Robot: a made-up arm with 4 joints. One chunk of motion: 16 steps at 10 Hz.
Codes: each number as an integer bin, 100 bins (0 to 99) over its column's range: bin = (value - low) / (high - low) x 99, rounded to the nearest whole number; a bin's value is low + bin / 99 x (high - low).
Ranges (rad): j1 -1.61..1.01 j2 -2.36..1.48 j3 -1.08..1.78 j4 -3..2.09
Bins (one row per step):
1: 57 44 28 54
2: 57 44 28 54
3: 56 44 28 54
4: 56 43 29 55
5: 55 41 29 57
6: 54 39 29 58
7: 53 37 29 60
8: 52 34 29 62
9: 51 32 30 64
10: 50 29 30 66
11: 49 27 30 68
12: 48 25 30 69
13: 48 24 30 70
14: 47 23 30 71
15: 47 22 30 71
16: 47 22 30 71
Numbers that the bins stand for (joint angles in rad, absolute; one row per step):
1: -0.1015 -0.6533 -0.2711 -0.2236
2: -0.1015 -0.6533 -0.2711 -0.2236
3: -0.1280 -0.6533 -0.2711 -0.2236
4: -0.1280 -0.6921 -0.2422 -0.1722
5: -0.1544 -0.7697 -0.2422 -0.0694
6: -0.1809 -0.8473 -0.2422 -0.0180
7: -0.2074 -0.9248 -0.2422 0.0848
8: -0.2338 -1.0412 -0.2422 0.1877
9: -0.2603 -1.1188 -0.2133 0.2905
10: -0.2868 -1.2352 -0.2133 0.3933
11: -0.3132 -1.3127 -0.2133 0.4962
12: -0.3397 -1.3903 -0.2133 0.5476
13: -0.3397 -1.4291 -0.2133 0.5990
14: -0.3662 -1.4679 -0.2133 0.6504
15: -0.3662 -1.5067 -0.2133 0.6504
16: -0.3662 -1.5067 -0.2133 0.6504

